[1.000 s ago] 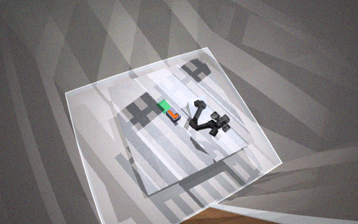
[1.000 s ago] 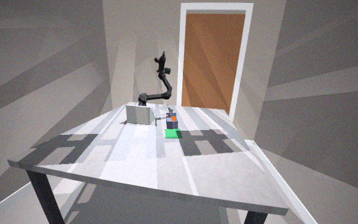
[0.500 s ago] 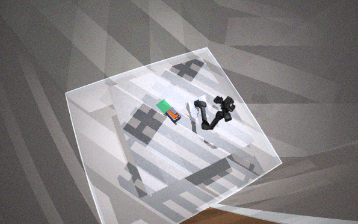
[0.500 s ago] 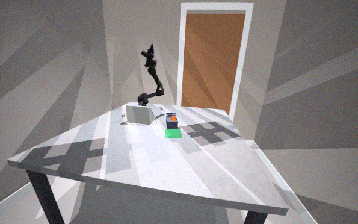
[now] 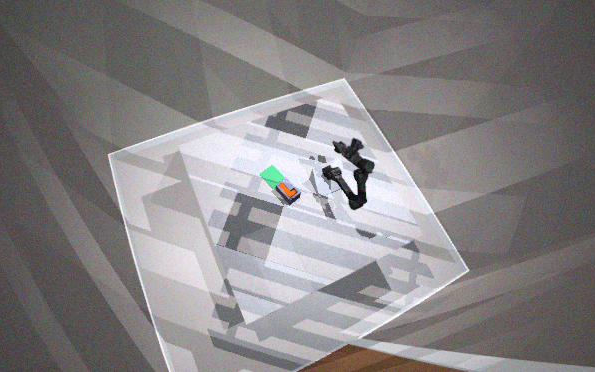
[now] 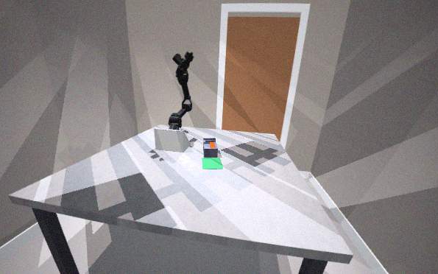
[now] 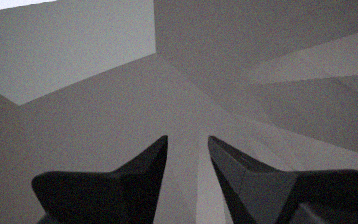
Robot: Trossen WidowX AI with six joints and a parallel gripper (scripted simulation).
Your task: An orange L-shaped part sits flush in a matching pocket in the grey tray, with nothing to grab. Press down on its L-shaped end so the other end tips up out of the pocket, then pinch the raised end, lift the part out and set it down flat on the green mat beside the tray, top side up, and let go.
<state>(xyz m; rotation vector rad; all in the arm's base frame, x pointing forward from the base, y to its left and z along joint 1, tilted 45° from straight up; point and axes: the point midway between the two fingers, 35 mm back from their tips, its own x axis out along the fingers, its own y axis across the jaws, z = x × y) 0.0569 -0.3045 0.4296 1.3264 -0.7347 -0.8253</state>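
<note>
My gripper tip is 60 cm above the orange L-shaped part, 15 cm short of it and 9 cm to the left of it. The rest, counted from my gripper tip: green mat 67 cm below, 25 cm to the right, 19 cm ahead.
</note>
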